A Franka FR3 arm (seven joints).
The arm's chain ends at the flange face. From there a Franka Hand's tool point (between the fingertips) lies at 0.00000 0.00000 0.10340 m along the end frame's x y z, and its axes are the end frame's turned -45 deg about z.
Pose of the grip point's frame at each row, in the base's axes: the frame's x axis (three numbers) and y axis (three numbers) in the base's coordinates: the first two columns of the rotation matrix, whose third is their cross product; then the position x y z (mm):
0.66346 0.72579 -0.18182 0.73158 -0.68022 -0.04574 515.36 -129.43 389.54
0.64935 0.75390 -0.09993 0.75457 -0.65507 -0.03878 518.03 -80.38 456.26
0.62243 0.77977 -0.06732 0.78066 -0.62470 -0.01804 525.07 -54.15 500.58
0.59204 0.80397 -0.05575 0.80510 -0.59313 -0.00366 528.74 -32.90 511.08
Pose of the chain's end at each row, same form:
0.98644 0.03222 -0.16091 0.04817 -0.99420 0.09622 531.58 -118.81 491.11
0.99272 0.06988 -0.09808 0.07440 -0.99629 0.04324 527.82 -75.19 559.06
0.99213 0.10965 -0.06036 0.11189 -0.99311 0.03485 530.87 -49.88 603.73
0.98793 0.14909 -0.04201 0.15066 -0.98790 0.03683 532.46 -28.48 614.32

